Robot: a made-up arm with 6 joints. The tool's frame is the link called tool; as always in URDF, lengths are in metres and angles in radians. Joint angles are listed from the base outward. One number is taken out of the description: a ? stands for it. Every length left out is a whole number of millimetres.
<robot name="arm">
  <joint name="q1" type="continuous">
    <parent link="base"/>
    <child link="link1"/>
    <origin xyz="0 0 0.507"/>
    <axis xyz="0 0 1"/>
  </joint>
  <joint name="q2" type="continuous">
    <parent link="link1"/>
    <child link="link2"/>
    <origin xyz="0 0 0"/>
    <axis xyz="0 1 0"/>
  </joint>
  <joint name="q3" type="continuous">
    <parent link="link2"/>
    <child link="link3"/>
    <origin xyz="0 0 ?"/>
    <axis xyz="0 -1 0"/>
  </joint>
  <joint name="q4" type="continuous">
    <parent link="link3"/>
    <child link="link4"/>
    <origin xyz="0.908 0 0"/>
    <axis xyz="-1 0 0"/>
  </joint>
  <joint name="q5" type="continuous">
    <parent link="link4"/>
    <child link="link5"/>
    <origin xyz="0 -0.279 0"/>
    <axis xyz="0 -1 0"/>
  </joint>
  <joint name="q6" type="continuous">
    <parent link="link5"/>
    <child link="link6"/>
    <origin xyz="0 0 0"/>
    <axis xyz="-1 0 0"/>
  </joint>
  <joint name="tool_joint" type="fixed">
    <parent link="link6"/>
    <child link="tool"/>
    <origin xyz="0 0 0"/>
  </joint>
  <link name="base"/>
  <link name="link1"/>
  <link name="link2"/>
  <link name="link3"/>
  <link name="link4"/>
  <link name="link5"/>
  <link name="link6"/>
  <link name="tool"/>
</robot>
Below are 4 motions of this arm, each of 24 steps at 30 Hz.
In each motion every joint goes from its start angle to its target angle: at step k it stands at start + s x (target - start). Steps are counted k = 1, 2, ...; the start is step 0. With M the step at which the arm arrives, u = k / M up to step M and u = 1 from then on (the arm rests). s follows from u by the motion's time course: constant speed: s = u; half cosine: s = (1 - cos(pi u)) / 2; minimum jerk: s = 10 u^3 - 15 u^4 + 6 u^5.
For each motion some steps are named. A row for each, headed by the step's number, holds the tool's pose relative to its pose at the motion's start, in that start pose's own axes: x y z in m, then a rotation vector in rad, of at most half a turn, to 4 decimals.
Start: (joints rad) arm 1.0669 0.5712 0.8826 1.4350 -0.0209 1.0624
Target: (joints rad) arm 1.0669 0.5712 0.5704 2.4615 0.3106 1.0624
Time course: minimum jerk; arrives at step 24
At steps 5, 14, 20, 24:
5: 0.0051 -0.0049 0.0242 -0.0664 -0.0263 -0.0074
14: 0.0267 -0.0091 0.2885 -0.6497 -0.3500 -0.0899
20: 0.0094 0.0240 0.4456 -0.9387 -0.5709 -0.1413
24: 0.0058 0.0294 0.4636 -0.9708 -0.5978 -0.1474

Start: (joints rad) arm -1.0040 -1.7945 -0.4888 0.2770 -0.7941 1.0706
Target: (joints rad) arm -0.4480 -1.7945 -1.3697 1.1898 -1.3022 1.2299
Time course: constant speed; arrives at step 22
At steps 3, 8, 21, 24:
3: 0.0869 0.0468 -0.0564 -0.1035 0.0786 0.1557
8: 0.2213 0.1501 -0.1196 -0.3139 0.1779 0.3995
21: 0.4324 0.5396 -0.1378 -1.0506 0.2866 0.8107
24: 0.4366 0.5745 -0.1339 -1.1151 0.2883 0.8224

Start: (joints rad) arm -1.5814 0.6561 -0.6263 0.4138 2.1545 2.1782
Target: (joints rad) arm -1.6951 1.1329 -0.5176 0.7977 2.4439 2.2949
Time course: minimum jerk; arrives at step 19
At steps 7, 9, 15, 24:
7: -0.0738 0.1024 0.0437 0.0415 -0.0381 -0.0104
9: -0.1359 0.1693 0.0766 0.0774 -0.0563 -0.0161
15: -0.3324 0.3148 0.1703 0.1909 -0.0678 -0.0222
24: -0.3630 0.3310 0.1841 0.2083 -0.0652 -0.0219

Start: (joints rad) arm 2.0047 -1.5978 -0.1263 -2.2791 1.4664 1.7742
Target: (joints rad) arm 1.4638 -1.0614 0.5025 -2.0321 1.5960 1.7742
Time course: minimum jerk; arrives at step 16
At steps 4, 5, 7, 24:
4: -0.0251 0.0751 -0.0137 0.0027 -0.0780 -0.0277
5: -0.0410 0.1312 -0.0261 0.0053 -0.1356 -0.0480
7: -0.0710 0.2817 -0.0676 0.0143 -0.2894 -0.1016
24: -0.0355 0.7192 -0.2293 0.0611 -0.7547 -0.2543

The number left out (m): 1.171
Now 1 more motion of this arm.
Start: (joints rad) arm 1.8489 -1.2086 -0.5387 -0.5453 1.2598 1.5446
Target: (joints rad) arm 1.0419 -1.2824 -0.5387 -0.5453 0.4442 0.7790
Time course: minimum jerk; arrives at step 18
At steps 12, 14, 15, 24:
12: -0.1064 -0.0739 0.2494 0.0430 0.0093 0.3368
14: -0.1335 -0.0682 0.2918 0.0424 0.0583 0.3738
15: -0.1423 -0.0653 0.3045 0.0420 0.0756 0.3829
24: -0.1500 -0.0624 0.3153 0.0417 0.0913 0.3899

